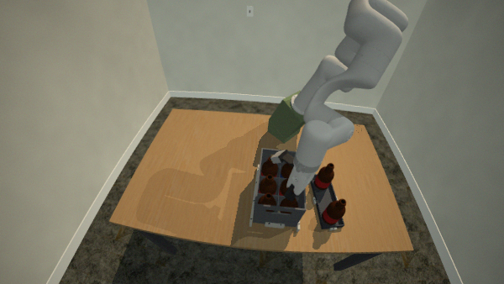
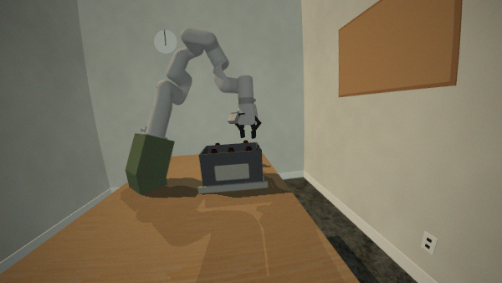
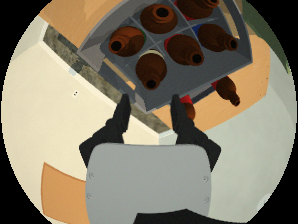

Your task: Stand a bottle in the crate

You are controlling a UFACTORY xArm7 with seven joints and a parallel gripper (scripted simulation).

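My hand is 14 cm above the bottle. Also, from my hand: grey crate: 14 cm below, 8 cm behind, 5 cm to the right; then narrow tray: 21 cm below, 18 cm to the left, 11 cm behind.
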